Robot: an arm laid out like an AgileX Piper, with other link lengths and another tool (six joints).
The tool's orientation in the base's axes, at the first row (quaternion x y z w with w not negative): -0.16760, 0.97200, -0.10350, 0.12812
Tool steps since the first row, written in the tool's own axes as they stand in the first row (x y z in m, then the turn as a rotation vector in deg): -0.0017, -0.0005, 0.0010, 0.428, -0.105, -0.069; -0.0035, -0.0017, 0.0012, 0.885, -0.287, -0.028; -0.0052, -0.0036, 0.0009, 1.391, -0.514, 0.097; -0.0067, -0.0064, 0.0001, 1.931, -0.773, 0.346; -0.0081, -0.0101, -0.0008, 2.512, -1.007, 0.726; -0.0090, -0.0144, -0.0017, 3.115, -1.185, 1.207; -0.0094, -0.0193, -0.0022, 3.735, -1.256, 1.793; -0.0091, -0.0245, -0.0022, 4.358, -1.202, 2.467; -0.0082, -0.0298, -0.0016, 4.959, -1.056, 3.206; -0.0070, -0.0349, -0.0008, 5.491, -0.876, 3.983; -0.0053, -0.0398, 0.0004, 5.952, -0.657, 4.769; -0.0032, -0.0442, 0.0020, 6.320, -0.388, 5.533; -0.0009, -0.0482, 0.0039, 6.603, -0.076, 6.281
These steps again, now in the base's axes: 0.0020, 0.0000, -0.0005, -0.378, -0.237, -0.001; 0.0040, -0.0005, 0.0000, -0.728, -0.572, -0.093; 0.0061, -0.0016, 0.0011, -1.086, -0.980, -0.264; 0.0080, -0.0036, 0.0029, -1.430, -1.448, -0.552; 0.0102, -0.0063, 0.0050, -1.781, -1.929, -0.979; 0.0120, -0.0098, 0.0071, -2.141, -2.382, -1.520; 0.0137, -0.0141, 0.0088, -2.518, -2.758, -2.190; 0.0150, -0.0190, 0.0100, -2.910, -3.035, -2.974; 0.0159, -0.0243, 0.0105, -3.292, -3.229, -3.837; 0.0166, -0.0296, 0.0108, -3.610, -3.373, -4.730; 0.0169, -0.0349, 0.0105, -3.872, -3.458, -5.626; 0.0167, -0.0400, 0.0096, -4.071, -3.460, -6.493; 0.0164, -0.0448, 0.0083, -4.210, -3.391, -7.337
